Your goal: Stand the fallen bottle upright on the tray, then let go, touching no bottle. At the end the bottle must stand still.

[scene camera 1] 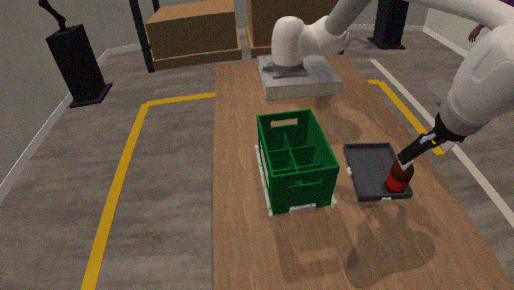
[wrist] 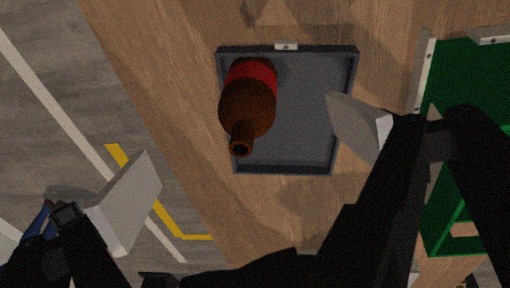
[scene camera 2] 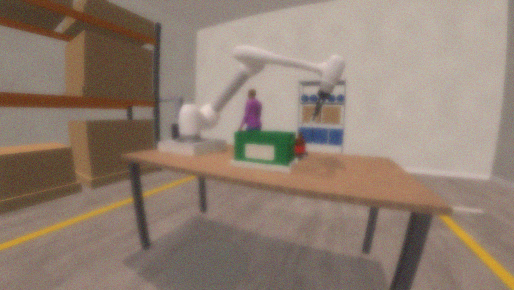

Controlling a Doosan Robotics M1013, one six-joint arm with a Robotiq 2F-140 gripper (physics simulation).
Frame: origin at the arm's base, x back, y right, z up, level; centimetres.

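Seen in the pictures: gripper, fingertip midpoint: (scene camera 1: 423,156) (wrist: 240,141) (scene camera 2: 311,122); arm's base, origin of the base link: (scene camera 1: 287,69) (scene camera 2: 190,141).
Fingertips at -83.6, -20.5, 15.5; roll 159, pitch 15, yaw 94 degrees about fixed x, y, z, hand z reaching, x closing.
Offsets run from my fingertips to a thing's top centre, as dx, dy, dz. "pt": to the spot under its first point. Level surfaces: height alone.
The brown bottle with a red label @(+7.3, -2.4, -6.7) (scene camera 1: 396,183) (scene camera 2: 300,146) (wrist: 250,105) stands upright on the dark grey tray @(pt +16.8, +3.4, -22.2) (scene camera 1: 369,169) (wrist: 310,110). It is near the tray's front right corner in scene camera 1. Its neck points up in scene camera 2 and towards the camera in the wrist view. My gripper (scene camera 1: 426,155) (scene camera 2: 316,117) (wrist: 240,141) is open and empty, above and to the side of the bottle. In scene camera 1 a fingertip overlaps the bottle's neck; scene camera 2 shows a gap between them. The tray is hidden behind the crate in scene camera 2.
A green crate with compartments @(+18.4, +31.6, -5.2) (scene camera 1: 280,197) (scene camera 2: 288,151) (wrist: 465,75) stands beside the tray on the wooden table @(dz -22.7) (scene camera 1: 240,240) (scene camera 2: 350,185) (wrist: 165,65). The arm's base block (scene camera 1: 302,89) is at the table's far end. A person in purple (scene camera 2: 252,111) stands beyond the table.
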